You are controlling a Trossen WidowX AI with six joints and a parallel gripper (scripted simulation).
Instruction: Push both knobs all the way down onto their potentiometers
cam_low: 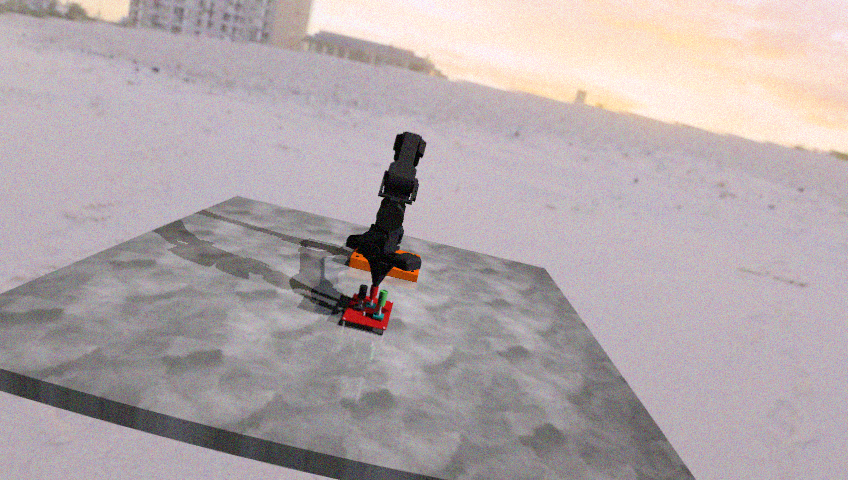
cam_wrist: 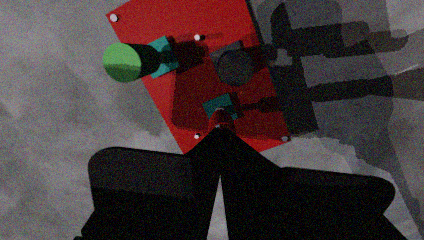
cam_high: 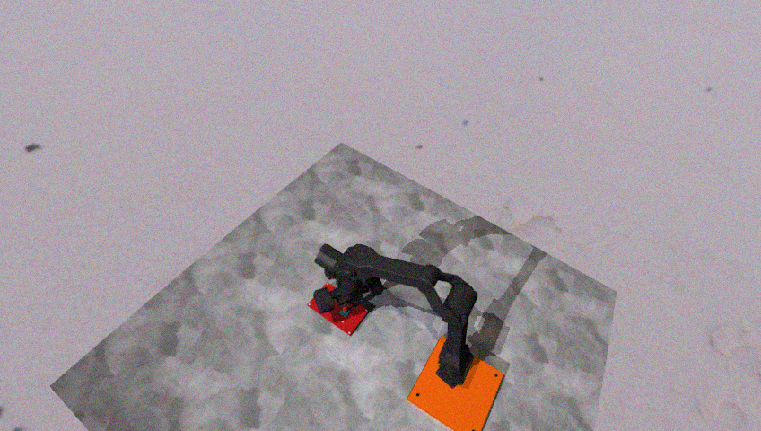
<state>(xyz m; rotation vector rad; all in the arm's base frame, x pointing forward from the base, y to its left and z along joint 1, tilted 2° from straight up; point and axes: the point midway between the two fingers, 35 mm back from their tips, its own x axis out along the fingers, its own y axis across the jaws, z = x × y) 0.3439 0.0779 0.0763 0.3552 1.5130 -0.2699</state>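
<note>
The green knob lies 5 cm ahead of my gripper tip and 3 cm to the left of it. Round my gripper tip: red knob (1 cm below).
</note>
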